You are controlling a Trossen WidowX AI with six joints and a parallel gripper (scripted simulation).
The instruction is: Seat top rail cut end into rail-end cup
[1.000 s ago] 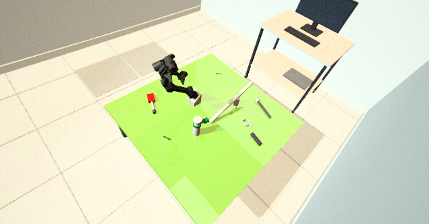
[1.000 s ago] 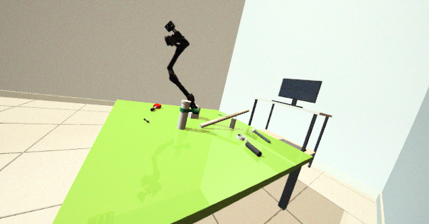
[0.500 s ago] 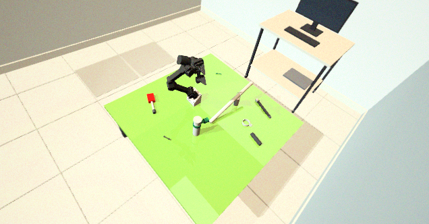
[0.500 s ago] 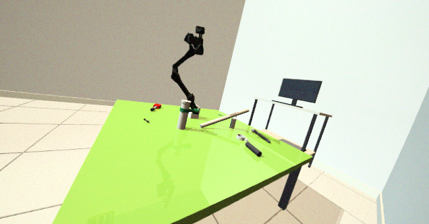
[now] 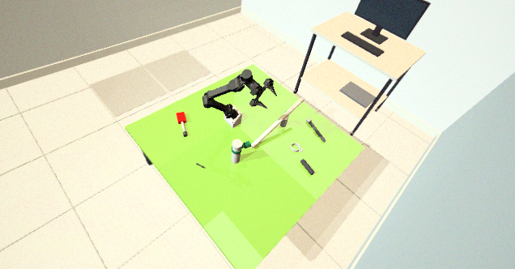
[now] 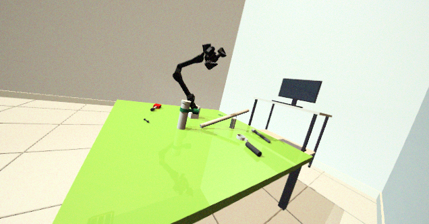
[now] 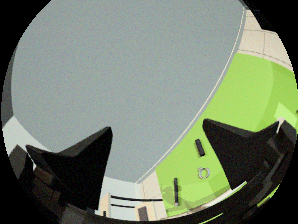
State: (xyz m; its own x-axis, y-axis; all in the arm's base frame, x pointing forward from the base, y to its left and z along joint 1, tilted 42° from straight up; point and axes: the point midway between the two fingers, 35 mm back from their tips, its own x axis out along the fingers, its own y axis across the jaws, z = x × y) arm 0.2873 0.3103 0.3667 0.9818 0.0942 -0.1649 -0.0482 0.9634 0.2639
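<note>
The green rail-end cup is 400 mm below my gripper tip, 110 mm to the right of it and 40 mm behind it. The rest, counted from my gripper tip: small dark screw (540 mm below, 400 mm to the right, 140 mm behind); loop-cap post (440 mm below, 340 mm to the left, 120 mm behind); short black cylinder (530 mm below, 280 mm ahead, 230 mm to the left).
</note>
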